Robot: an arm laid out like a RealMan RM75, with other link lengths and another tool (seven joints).
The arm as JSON. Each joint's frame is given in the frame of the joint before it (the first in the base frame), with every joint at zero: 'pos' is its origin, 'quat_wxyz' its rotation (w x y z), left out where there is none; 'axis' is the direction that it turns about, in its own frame. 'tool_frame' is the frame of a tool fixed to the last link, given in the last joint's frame.
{
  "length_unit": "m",
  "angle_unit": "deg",
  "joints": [
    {
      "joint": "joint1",
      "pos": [
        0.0,
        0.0,
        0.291
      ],
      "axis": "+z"
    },
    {
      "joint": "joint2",
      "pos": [
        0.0,
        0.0,
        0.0
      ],
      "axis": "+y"
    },
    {
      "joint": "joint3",
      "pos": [
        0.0,
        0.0,
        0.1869
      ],
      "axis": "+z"
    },
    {
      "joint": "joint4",
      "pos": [
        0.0,
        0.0,
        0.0
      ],
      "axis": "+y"
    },
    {
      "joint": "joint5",
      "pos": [
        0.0,
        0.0,
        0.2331
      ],
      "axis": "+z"
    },
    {
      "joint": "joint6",
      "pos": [
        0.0,
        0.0,
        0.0
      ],
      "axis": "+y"
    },
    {
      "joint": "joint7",
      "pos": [
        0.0,
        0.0,
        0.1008
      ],
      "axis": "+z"
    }
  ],
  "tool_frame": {
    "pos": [
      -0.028,
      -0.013,
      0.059
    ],
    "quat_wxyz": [
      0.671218,
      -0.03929,
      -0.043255,
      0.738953
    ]
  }
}
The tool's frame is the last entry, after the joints.
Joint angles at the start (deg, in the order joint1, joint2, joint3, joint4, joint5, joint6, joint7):
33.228, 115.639, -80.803, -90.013, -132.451, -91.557, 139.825
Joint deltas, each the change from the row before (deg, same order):
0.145, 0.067, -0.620, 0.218, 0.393, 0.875, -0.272
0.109, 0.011, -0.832, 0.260, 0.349, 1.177, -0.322
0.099, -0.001, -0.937, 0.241, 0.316, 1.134, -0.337
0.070, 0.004, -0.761, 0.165, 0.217, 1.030, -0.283
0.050, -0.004, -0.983, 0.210, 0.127, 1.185, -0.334
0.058, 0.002, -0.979, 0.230, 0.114, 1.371, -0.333
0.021, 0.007, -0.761, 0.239, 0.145, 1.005, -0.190
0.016, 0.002, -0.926, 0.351, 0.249, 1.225, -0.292
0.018, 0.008, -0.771, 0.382, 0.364, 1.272, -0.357
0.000, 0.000, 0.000, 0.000, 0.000, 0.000, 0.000
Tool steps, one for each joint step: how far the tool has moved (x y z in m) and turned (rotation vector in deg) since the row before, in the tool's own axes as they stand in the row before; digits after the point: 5 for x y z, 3 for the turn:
0.00215, 0.00264, 0.00261, -0.517, 0.290, -0.638
0.00201, 0.00269, 0.00322, -0.549, 0.155, -0.775
0.00239, 0.00243, 0.00351, -0.433, 0.193, -0.850
0.00174, 0.00219, 0.00277, -0.435, 0.059, -0.718
0.00204, 0.00194, 0.00358, -0.341, 0.027, -0.866
0.00174, 0.00228, 0.00358, -0.483, -0.081, -0.863
0.00143, 0.00130, 0.00296, -0.323, 0.028, -0.512
0.00181, 0.00134, 0.00373, -0.397, 0.104, -0.607
0.00137, 0.00157, 0.00328, -0.577, 0.091, -0.525
0.00000, 0.00000, 0.00000, 0.000, 0.000, 0.000

